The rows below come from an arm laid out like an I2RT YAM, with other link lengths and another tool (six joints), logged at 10 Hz.
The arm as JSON. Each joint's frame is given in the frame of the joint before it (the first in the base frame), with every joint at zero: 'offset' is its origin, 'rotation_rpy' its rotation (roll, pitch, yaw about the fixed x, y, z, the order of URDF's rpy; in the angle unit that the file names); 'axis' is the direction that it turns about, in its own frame. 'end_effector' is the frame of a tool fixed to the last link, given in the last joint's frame.
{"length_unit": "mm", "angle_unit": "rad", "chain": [
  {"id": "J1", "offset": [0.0, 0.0, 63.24], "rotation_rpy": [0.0, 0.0, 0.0], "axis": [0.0, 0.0, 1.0]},
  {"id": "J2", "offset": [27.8, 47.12, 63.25], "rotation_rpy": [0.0, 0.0, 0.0], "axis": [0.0, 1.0, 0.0]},
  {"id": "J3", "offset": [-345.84, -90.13, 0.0], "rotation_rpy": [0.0, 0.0, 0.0], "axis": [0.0, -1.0, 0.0]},
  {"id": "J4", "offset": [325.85, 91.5, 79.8], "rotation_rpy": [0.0, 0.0, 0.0], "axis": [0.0, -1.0, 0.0]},
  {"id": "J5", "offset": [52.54, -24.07, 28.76], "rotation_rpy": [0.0, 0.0, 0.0], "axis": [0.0, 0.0, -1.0]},
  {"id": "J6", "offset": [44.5, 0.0, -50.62], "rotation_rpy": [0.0, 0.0, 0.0], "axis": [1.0, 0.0, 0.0]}
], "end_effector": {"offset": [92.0, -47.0, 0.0], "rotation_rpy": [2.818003, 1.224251, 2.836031]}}
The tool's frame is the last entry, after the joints.
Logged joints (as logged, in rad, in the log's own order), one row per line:
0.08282 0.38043 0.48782 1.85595 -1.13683 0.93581
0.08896 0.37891 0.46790 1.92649 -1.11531 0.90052
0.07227 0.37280 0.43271 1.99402 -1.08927 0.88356
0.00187 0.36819 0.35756 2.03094 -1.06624 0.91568
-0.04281 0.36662 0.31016 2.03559 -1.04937 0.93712
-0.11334 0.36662 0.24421 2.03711 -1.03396 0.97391
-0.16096 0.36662 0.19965 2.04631 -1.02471 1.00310
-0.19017 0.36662 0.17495 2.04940 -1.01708 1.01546
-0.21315 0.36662 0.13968 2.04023 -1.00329 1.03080
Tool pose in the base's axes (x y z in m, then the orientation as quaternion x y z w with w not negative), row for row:
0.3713 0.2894 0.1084 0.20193 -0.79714 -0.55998 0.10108
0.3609 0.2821 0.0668 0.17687 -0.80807 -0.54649 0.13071
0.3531 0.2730 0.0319 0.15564 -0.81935 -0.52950 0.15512
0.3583 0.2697 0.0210 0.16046 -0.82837 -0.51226 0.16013
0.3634 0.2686 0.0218 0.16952 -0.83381 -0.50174 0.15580
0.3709 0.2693 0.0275 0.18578 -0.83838 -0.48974 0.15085
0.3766 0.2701 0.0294 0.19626 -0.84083 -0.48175 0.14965
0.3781 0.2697 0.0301 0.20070 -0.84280 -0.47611 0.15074
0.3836 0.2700 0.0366 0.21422 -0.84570 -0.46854 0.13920
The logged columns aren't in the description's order. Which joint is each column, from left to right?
Columns, left to right: J4, J1, J6, J2, J5, J3.
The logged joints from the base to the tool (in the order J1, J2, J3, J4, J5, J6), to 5 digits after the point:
0.38043 1.85595 0.93581 0.08282 -1.13683 0.48782
0.37891 1.92649 0.90052 0.08896 -1.11531 0.46790
0.37280 1.99402 0.88356 0.07227 -1.08927 0.43271
0.36819 2.03094 0.91568 0.00187 -1.06624 0.35756
0.36662 2.03559 0.93712 -0.04281 -1.04937 0.31016
0.36662 2.03711 0.97391 -0.11334 -1.03396 0.24421
0.36662 2.04631 1.00310 -0.16096 -1.02471 0.19965
0.36662 2.04940 1.01546 -0.19017 -1.01708 0.17495
0.36662 2.04023 1.03080 -0.21315 -1.00329 0.13968

